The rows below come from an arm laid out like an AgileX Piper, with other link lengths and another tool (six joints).
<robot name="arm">
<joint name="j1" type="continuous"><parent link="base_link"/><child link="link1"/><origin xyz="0.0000 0.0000 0.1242" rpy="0.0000 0.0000 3.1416"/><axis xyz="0 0 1"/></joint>
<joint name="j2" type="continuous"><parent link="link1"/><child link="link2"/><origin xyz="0.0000 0.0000 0.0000" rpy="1.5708 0.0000 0.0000"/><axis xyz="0 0 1"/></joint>
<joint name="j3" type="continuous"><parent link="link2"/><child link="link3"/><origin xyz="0.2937 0.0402 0.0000" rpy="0.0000 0.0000 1.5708"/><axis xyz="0 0 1"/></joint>
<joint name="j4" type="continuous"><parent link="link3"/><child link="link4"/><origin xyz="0.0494 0.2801 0.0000" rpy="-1.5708 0.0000 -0.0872"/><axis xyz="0 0 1"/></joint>
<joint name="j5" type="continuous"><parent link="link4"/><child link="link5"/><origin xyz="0.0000 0.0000 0.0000" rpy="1.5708 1.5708 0.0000"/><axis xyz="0 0 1"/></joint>
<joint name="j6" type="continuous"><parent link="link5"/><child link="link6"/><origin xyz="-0.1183 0.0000 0.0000" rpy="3.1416 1.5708 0.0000"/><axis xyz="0 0 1"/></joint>
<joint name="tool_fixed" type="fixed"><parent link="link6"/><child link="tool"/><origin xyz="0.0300 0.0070 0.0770" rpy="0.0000 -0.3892 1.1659"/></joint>
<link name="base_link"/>
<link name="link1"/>
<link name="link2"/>
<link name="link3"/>
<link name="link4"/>
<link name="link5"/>
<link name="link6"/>
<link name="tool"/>
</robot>
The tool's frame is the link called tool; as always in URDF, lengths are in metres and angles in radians. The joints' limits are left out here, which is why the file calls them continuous.
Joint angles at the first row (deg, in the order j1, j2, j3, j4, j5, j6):
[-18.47 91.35 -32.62 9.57 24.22 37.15]
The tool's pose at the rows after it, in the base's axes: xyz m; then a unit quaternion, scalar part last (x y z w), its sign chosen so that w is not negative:
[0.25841 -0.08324 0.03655 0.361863 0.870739 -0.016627 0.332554]
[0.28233 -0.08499 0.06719 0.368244 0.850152 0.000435 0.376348]
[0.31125 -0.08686 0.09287 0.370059 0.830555 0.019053 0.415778]
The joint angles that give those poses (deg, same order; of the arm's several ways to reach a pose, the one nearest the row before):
[-18.47 86.53 -34.89 12.18 25.35 37.15]
[-18.47 83.54 -38.40 15.23 26.45 35.91]
[-18.18 83.29 -42.83 18.86 26.27 33.90]

